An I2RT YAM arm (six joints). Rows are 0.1 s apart.
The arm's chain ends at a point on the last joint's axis. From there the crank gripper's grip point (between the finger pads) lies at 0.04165 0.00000 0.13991 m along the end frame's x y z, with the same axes.
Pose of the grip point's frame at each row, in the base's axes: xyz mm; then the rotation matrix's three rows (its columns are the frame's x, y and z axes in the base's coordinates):
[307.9, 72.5, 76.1], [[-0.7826, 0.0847, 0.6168], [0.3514, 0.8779, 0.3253], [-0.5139, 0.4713, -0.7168]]
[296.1, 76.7, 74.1], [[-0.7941, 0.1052, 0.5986], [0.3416, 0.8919, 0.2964], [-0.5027, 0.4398, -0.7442]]
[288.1, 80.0, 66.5], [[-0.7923, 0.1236, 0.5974], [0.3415, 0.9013, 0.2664], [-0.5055, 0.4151, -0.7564]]
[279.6, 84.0, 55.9], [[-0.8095, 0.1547, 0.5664], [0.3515, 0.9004, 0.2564], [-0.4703, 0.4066, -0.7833]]
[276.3, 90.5, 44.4], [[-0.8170, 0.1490, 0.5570], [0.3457, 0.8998, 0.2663], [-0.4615, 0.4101, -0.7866]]
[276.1, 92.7, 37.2], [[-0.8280, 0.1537, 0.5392], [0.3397, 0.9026, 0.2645], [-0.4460, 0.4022, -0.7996]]
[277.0, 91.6, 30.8], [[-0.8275, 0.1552, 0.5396], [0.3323, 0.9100, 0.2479], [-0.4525, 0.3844, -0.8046]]
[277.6, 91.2, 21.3], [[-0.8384, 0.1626, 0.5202], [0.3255, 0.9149, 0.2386], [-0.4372, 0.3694, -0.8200]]
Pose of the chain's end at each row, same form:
[254.2, 12.4, 197.8], [[-0.7826, 0.0847, 0.6168], [0.3514, 0.8779, 0.3253], [-0.5139, 0.4713, -0.7168]]
[245.4, 21.0, 199.2], [[-0.7941, 0.1052, 0.5986], [0.3416, 0.8919, 0.2964], [-0.5027, 0.4398, -0.7442]]
[237.5, 28.5, 193.4], [[-0.7923, 0.1236, 0.5974], [0.3415, 0.9013, 0.2664], [-0.5055, 0.4151, -0.7564]]
[234.1, 33.5, 185.1], [[-0.8095, 0.1547, 0.5664], [0.3515, 0.9004, 0.2564], [-0.4703, 0.4066, -0.7833]]
[232.4, 38.8, 173.7], [[-0.8170, 0.1490, 0.5570], [0.3457, 0.8998, 0.2663], [-0.4615, 0.4101, -0.7866]]
[235.1, 41.5, 167.6], [[-0.8280, 0.1537, 0.5392], [0.3397, 0.9026, 0.2645], [-0.4460, 0.4022, -0.7996]]
[236.0, 43.1, 162.2], [[-0.8275, 0.1552, 0.5396], [0.3323, 0.9100, 0.2479], [-0.4525, 0.3844, -0.8046]]
[239.7, 44.3, 154.2], [[-0.8384, 0.1626, 0.5202], [0.3255, 0.9149, 0.2386], [-0.4372, 0.3694, -0.8200]]

